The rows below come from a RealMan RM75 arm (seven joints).
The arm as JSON. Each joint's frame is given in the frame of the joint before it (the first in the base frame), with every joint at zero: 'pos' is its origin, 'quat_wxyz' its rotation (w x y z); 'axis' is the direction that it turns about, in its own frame. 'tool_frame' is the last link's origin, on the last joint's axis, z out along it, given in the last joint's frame.
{
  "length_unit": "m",
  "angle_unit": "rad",
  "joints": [
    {
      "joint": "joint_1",
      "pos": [
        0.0,
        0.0,
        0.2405
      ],
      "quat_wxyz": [
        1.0,
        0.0,
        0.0,
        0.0
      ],
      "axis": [
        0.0,
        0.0,
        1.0
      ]
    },
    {
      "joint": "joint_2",
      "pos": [
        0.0,
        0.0,
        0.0
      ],
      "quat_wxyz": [
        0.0,
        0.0,
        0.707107,
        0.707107
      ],
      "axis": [
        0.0,
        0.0,
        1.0
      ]
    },
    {
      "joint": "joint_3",
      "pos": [
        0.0,
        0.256,
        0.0
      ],
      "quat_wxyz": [
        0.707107,
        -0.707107,
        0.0,
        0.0
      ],
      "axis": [
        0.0,
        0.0,
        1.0
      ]
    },
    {
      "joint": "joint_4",
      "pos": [
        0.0,
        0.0,
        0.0
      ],
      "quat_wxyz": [
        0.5,
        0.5,
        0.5,
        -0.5
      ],
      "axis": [
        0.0,
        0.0,
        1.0
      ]
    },
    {
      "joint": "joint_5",
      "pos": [
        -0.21,
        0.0,
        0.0
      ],
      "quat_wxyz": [
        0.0,
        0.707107,
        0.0,
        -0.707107
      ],
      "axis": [
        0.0,
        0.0,
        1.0
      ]
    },
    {
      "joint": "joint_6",
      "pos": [
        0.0,
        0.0,
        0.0
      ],
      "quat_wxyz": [
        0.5,
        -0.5,
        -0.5,
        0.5
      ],
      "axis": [
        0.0,
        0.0,
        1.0
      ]
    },
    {
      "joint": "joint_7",
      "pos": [
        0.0,
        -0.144,
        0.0
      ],
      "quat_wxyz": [
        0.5,
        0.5,
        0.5,
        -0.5
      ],
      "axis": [
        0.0,
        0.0,
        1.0
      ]
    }
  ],
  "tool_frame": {
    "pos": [
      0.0,
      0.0,
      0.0
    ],
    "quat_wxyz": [
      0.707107,
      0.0,
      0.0,
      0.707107
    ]
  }
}
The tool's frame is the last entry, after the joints.
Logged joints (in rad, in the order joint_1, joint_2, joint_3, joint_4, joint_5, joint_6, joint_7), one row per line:
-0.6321 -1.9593 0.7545 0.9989 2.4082 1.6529 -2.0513
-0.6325 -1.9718 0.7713 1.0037 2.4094 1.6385 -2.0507
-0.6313 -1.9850 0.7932 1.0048 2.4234 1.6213 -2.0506
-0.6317 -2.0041 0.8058 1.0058 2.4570 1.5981 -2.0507
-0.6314 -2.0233 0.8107 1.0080 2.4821 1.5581 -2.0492
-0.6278 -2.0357 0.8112 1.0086 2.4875 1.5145 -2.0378
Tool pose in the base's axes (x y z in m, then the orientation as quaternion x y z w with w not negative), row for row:
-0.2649 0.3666 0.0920 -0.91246 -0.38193 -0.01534 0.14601
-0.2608 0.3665 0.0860 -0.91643 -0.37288 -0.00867 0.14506
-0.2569 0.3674 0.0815 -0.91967 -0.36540 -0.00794 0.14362
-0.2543 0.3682 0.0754 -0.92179 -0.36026 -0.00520 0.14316
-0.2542 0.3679 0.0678 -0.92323 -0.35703 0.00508 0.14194
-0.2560 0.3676 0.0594 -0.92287 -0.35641 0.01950 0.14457
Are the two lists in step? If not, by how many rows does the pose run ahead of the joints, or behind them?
The pose runs 2 rows behind the joints: the pose in row i belongs to the joints in row i - 2.
